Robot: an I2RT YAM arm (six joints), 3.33 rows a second.
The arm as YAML. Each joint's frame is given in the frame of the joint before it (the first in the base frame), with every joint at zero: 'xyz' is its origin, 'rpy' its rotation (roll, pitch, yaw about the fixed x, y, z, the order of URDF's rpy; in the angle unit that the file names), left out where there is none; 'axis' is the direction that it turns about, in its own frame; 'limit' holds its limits. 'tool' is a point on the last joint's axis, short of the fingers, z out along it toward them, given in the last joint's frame.
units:
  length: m
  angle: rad
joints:
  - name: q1
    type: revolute
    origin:
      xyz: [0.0, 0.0, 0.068]
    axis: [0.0, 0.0, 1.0]
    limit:
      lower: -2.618
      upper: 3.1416
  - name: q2
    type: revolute
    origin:
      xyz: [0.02, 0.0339, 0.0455]
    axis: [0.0, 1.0, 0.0]
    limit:
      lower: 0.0
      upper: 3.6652
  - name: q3
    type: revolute
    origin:
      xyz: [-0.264, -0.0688, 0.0]
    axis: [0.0, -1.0, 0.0]
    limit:
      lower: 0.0
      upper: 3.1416
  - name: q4
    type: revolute
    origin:
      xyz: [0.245, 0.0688, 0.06]
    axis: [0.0, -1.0, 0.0]
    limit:
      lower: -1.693
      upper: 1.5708
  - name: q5
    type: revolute
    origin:
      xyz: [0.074, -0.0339, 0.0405]
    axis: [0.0, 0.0, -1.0]
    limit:
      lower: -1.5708
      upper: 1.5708
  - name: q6
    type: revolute
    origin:
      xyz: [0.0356, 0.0, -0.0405]
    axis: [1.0, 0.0, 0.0]
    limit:
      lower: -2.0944
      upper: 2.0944
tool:
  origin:
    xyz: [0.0, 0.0, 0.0]
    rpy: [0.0, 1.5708, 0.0]
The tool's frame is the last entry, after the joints.
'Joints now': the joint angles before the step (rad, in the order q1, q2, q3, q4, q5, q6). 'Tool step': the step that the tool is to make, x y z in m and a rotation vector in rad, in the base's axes. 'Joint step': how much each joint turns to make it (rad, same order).
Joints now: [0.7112, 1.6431, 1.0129, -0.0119, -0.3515, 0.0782]
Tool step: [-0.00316, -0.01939, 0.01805, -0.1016, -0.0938, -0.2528]
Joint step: [-0.0086, -0.0910, -0.0169, -0.0614, 0.2785, 0.0345]
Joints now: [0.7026, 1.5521, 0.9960, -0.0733, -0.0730, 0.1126]
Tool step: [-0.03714, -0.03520, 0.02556, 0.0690, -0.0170, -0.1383]
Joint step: [0.0014, -0.2395, -0.1213, -0.0575, 0.0920, 0.1131]
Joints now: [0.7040, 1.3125, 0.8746, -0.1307, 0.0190, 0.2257]
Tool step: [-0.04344, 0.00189, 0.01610, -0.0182, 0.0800, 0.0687]
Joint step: [0.1150, -0.1203, 0.0099, -0.2022, 0.0141, 0.0609]
